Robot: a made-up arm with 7 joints.
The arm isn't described. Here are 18 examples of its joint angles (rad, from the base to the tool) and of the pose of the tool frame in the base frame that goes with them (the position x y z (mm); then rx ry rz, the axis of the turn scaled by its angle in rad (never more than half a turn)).
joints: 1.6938 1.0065 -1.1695 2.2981 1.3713 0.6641 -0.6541
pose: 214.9 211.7 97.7 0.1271 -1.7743 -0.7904
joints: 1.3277 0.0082 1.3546 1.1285 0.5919 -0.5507 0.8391
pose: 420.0 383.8 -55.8 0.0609 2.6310 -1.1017
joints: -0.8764 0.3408 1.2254 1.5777 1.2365 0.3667 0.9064
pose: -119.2 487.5 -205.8 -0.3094 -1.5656 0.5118
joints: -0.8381 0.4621 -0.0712 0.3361 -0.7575 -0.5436 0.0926
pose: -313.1 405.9 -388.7 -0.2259 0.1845 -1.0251
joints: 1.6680 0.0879 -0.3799 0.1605 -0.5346 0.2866 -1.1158
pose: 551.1 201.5 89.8 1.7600 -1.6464 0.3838
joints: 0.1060 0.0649 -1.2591 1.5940 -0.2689 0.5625 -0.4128
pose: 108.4 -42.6 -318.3 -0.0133 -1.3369 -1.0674
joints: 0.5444 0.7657 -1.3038 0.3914 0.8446 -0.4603 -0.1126
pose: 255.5 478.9 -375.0 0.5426 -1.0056 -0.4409
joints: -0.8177 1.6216 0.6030 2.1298 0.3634 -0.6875 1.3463
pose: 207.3 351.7 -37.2 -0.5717 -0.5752 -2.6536
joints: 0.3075 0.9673 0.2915 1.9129 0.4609 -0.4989 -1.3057
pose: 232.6 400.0 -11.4 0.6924 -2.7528 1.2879
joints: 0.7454 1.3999 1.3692 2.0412 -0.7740 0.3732 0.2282
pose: -85.3 409.3 156.1 -2.5450 1.2663 -0.9135
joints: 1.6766 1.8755 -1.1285 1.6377 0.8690 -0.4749 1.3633
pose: 105.6 521.4 115.1 0.2526 -1.3481 -1.7404
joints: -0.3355 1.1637 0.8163 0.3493 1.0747 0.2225 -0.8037
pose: 0.5 692.6 -170.7 1.3617 -0.4279 1.6681
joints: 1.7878 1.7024 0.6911 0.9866 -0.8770 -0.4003 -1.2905
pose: -216.0 598.7 111.6 -1.6839 0.2241 -1.1518
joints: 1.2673 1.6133 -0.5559 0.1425 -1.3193 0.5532 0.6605
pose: 3.3 725.8 29.5 1.1524 0.7643 0.2169
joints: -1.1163 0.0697 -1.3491 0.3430 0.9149 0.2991 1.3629
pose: -487.5 125.7 -258.1 -1.5661 1.3264 0.6079
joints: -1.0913 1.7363 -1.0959 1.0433 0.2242 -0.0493 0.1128
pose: -54.1 632.5 -135.9 0.0301 0.9784 -1.4784
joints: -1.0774 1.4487 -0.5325 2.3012 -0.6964 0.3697 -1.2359
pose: -23.4 312.4 -188.8 0.7048 -1.7413 -1.3143
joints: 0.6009 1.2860 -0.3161 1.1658 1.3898 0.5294 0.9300
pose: 277.7 545.3 -31.3 -0.7620 -1.2899 -0.2573
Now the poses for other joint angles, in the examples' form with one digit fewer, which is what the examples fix.
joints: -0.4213 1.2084 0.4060 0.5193 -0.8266 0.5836 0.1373
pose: 42 679 -176 1.425 0.670 -0.473
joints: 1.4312 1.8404 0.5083 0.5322 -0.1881 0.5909 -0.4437
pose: -181 660 134 1.607 -0.838 1.977
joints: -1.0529 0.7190 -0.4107 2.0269 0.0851 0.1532 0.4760
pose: -90 242 -281 -0.797 -0.438 -0.826
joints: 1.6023 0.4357 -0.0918 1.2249 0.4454 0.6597 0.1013
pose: 365 317 238 -0.078 -2.163 -0.032
